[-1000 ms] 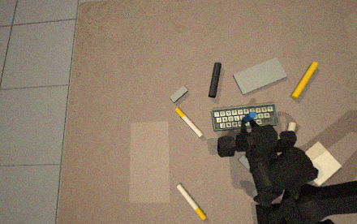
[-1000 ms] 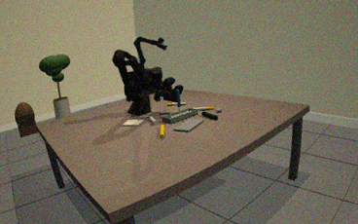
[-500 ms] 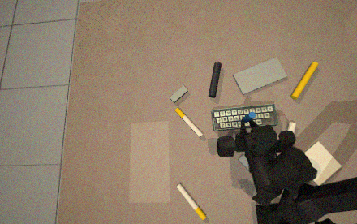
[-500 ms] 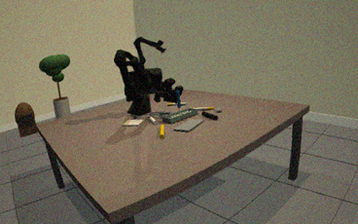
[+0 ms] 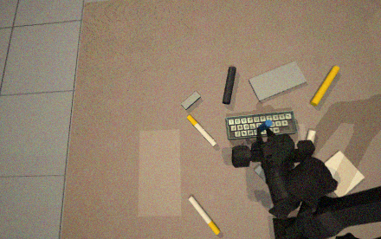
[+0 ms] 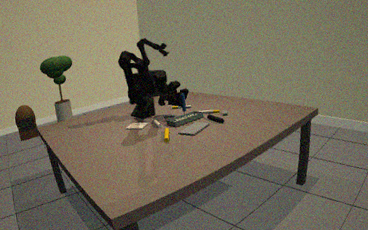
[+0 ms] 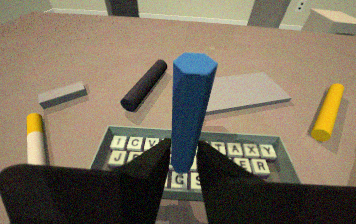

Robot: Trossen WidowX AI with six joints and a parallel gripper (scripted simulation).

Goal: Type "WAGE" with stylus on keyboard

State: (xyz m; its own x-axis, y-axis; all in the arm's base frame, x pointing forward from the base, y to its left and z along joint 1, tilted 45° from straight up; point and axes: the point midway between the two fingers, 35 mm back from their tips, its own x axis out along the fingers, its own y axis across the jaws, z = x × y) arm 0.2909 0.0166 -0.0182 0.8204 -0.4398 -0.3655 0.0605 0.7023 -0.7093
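The blue stylus is 20 mm below my gripper tip. Also, from my gripper tip: small grey block: 130 mm ahead, 180 mm to the left, 70 mm below; then black cylinder: 160 mm ahead, 50 mm to the left, 70 mm below; then grey plate: 150 mm ahead, 100 mm to the right, 70 mm below.
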